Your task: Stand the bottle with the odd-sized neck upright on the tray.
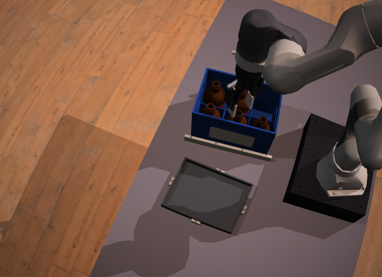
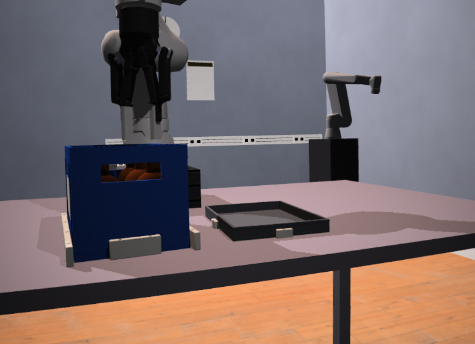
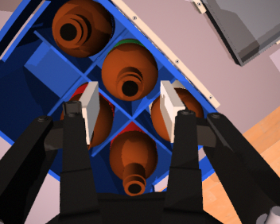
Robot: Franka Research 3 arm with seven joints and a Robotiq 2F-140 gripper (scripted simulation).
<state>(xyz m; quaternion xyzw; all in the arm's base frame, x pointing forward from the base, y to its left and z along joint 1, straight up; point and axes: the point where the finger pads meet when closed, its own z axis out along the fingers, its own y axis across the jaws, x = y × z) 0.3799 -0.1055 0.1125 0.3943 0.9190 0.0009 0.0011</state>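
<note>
My gripper is now 5 cm to the left of the crate and 13 cm above it. The rest, counted from my hand: bottle: 8 cm behind, 13 cm below; dark tray: 3 cm ahead, 24 cm to the left, 20 cm below.
</note>
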